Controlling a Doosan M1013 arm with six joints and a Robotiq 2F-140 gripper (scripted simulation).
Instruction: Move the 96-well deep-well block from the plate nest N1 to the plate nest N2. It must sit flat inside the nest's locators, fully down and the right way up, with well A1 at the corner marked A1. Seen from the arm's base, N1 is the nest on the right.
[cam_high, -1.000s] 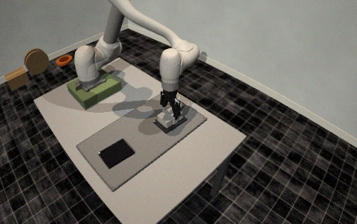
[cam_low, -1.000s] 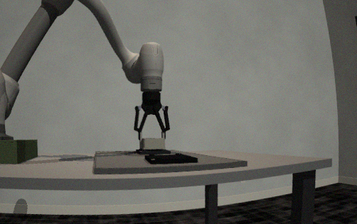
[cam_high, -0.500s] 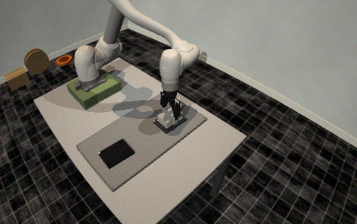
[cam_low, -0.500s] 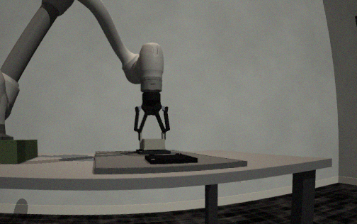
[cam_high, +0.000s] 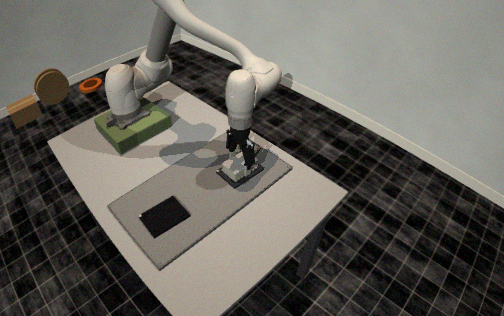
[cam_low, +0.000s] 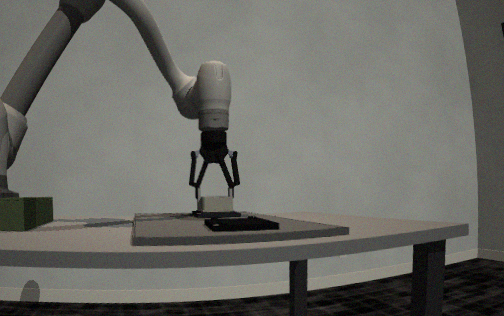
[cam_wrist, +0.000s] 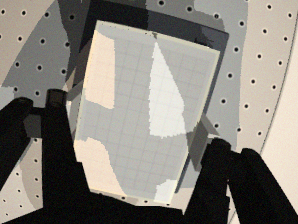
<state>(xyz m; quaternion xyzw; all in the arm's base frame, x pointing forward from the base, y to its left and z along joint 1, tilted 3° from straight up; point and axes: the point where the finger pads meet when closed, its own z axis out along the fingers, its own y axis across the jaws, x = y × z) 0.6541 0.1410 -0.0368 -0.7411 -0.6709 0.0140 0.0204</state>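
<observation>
My hand is 1 cm above the white deep-well block.
</observation>
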